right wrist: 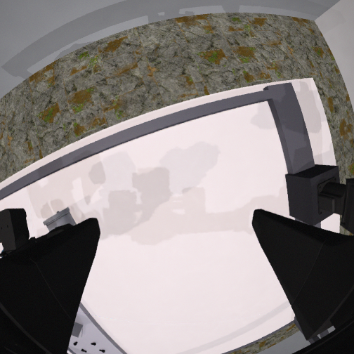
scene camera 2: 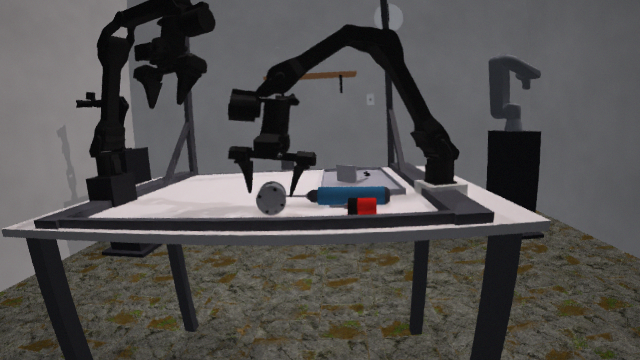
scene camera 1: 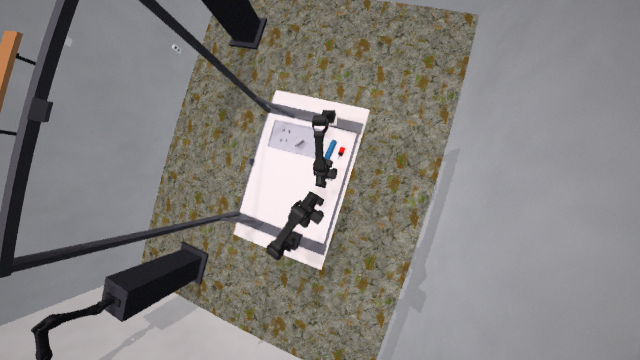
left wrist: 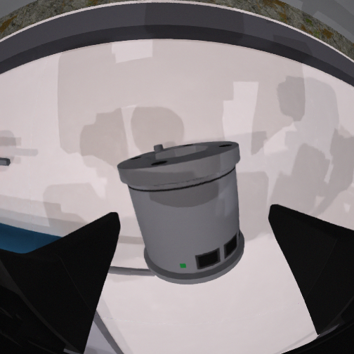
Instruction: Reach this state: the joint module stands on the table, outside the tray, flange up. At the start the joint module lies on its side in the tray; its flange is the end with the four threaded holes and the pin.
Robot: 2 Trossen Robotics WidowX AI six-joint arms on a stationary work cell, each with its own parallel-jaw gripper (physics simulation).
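Frame: origin at the left arm's base, x down, y right, z back, level; metres.
Seen in the pictures: left gripper, fingertip midpoint: (scene camera 2: 270, 194); right gripper, fingertip midpoint: (scene camera 2: 164, 106); left arm's base at its link origin: (scene camera 2: 440, 182) (scene camera 1: 330, 118); right arm's base at its link origin: (scene camera 2: 110, 175) (scene camera 1: 290, 241).
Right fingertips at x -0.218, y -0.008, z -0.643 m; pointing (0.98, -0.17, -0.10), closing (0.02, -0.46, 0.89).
Pixels of each thing's top centre, then the offset from my right fingertips to it. "spot": a spot on its surface instead. Level surfaces: height alone.
- grey joint module at a spot on its surface: (scene camera 2: 271, 198) spot: dz +0.227, dx +0.213, dy -0.045 m
- white table at its surface level: dx +0.248 m
- tray at its top centre: (scene camera 2: 356, 176) (scene camera 1: 295, 138) dz +0.485, dx +0.232, dy +0.258 m
- blue-handled screwdriver at a spot on its surface: (scene camera 2: 352, 195) (scene camera 1: 332, 151) spot: dz +0.403, dx +0.222, dy -0.035 m
- red-handled tool at its top centre: (scene camera 2: 352, 197) (scene camera 1: 340, 153) dz +0.390, dx +0.214, dy -0.091 m
The grey joint module (scene camera 2: 271, 198) (left wrist: 187, 215) (right wrist: 59, 218) lies on its side on the white table (scene camera 2: 230, 182), outside the tray (scene camera 2: 400, 190) (scene camera 1: 295, 126). Its flange, with threaded holes and a pin, faces scene camera 2 and the table's near edge there. In scene camera 1 the module is hidden under the left arm. My left gripper (scene camera 1: 320, 185) (scene camera 2: 271, 193) (left wrist: 196, 217) is open and points down at the module, with one fingertip to each side of it in the left wrist view. My right gripper (scene camera 1: 317, 197) (scene camera 2: 166, 105) (right wrist: 177, 223) is open and empty, high above the table.
A blue-handled screwdriver (scene camera 1: 331, 149) (scene camera 2: 352, 195) (left wrist: 25, 237) lies beside the module, its shaft pointing toward it. A red-handled tool (scene camera 1: 341, 151) (scene camera 2: 367, 206) lies nearby. The tray holds a grey plate-like part (scene camera 1: 300, 143) (scene camera 2: 346, 173) and small dark pieces. A dark frame rail (scene camera 2: 240, 221) borders the table.
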